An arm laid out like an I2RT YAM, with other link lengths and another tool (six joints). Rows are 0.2 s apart.
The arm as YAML. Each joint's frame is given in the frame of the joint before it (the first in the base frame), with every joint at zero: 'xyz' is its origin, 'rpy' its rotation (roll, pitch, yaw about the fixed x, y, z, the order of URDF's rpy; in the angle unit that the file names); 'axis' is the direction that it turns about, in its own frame. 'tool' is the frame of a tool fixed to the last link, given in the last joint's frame.
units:
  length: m
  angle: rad
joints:
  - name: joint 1
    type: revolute
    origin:
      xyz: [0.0, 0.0, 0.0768]
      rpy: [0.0, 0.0, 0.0]
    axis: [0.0, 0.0, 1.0]
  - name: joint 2
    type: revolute
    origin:
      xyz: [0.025, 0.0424, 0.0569]
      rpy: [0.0, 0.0, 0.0]
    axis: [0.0, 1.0, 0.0]
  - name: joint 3
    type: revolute
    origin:
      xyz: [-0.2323, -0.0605, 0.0]
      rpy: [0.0, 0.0, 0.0]
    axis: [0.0, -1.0, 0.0]
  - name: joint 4
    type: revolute
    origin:
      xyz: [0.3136, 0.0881, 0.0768]
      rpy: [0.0, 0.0, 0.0]
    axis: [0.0, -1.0, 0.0]
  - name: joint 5
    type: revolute
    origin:
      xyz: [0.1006, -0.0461, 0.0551]
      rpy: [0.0, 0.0, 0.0]
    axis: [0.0, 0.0, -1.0]
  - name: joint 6
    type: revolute
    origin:
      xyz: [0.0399, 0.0, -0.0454]
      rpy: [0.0, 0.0, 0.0]
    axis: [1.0, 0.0, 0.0]
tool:
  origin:
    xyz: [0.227, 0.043, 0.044]
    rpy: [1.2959, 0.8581, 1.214]
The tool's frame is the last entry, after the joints.
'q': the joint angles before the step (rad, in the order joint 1, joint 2, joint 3, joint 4, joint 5, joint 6). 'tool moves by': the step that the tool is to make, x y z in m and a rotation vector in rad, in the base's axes. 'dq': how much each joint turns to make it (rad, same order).
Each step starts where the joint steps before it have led.
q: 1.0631 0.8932 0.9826 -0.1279 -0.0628 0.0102
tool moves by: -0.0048 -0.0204 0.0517 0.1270 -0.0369 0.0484
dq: -0.0611 -0.0370 -0.0093 0.1048 -0.1084 0.0367
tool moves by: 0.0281 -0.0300 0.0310 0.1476 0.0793 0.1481
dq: -0.2180 0.0494 -0.0294 0.2215 -0.3365 0.2249
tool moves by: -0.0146 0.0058 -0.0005 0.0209 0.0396 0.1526
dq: -0.0320 0.0746 0.0117 0.1085 -0.1677 0.1065
